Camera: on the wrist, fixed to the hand. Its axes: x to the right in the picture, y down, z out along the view.
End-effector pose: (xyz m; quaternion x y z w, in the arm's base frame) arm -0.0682 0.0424 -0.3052 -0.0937 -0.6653 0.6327 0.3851
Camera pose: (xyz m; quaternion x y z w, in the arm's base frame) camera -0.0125 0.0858 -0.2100 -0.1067 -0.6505 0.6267 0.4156
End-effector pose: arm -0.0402 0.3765 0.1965 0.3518 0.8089 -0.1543 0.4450
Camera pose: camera -0.1558 0.3511 0.2017 0.3490 0.8275 -0.1497 0.4136
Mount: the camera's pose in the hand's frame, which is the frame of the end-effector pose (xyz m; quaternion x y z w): 0.0259 -0.0993 -0.0593 0.0032 0.0348 -0.0116 0.9993
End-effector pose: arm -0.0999 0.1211 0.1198 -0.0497 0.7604 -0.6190 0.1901
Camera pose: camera -0.1605 0.1450 0.2188 -0.0363 0.7640 -0.6250 0.1565
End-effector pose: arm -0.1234 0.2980 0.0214 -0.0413 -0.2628 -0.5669 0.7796
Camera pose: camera -0.1861 0.2190 -0.0409 -0.0160 -0.2378 -0.5762 0.7818
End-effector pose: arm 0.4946 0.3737 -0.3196 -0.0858 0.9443 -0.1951 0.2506
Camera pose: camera 0.4487 0.2960 -0.2428 -0.0891 0.9508 -0.2039 0.2156
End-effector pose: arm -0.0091 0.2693 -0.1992 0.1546 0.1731 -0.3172 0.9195
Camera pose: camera -0.0663 0.2044 -0.2802 0.1665 0.2058 -0.3228 0.9087
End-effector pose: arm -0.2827 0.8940 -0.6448 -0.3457 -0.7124 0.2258 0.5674
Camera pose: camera -0.2520 0.8438 -0.5419 -0.3433 -0.6955 0.2093 0.5955
